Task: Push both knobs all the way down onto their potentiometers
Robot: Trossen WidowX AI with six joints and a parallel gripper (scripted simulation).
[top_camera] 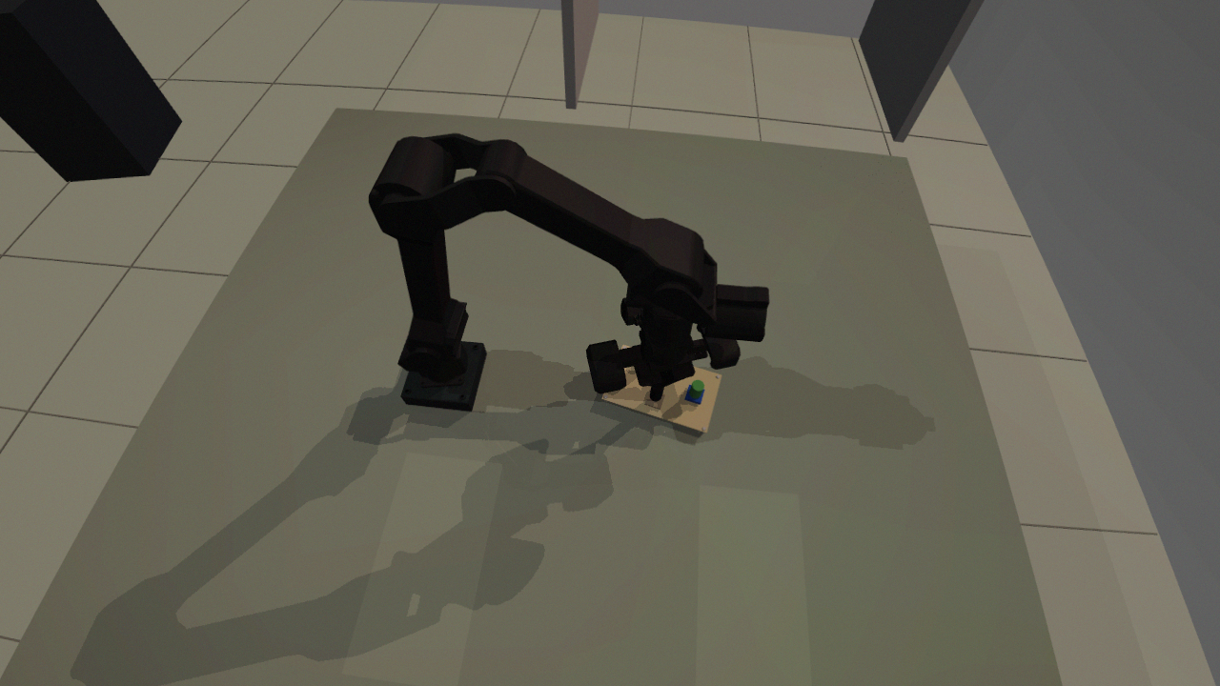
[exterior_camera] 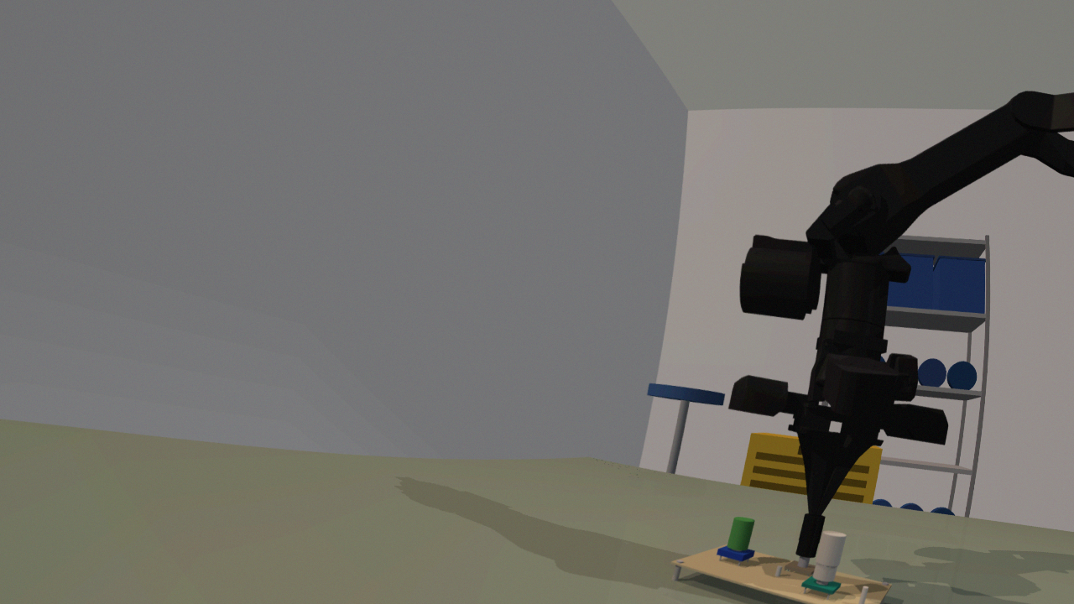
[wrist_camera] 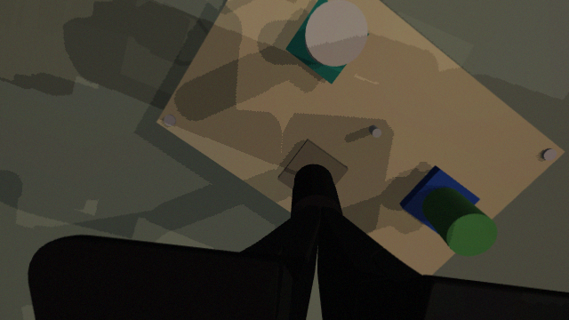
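My gripper tip is now 2 cm above the black knob. From my gripper tip the other things lie so: white knob: 1 cm behind, 6 cm to the left, 2 cm below.
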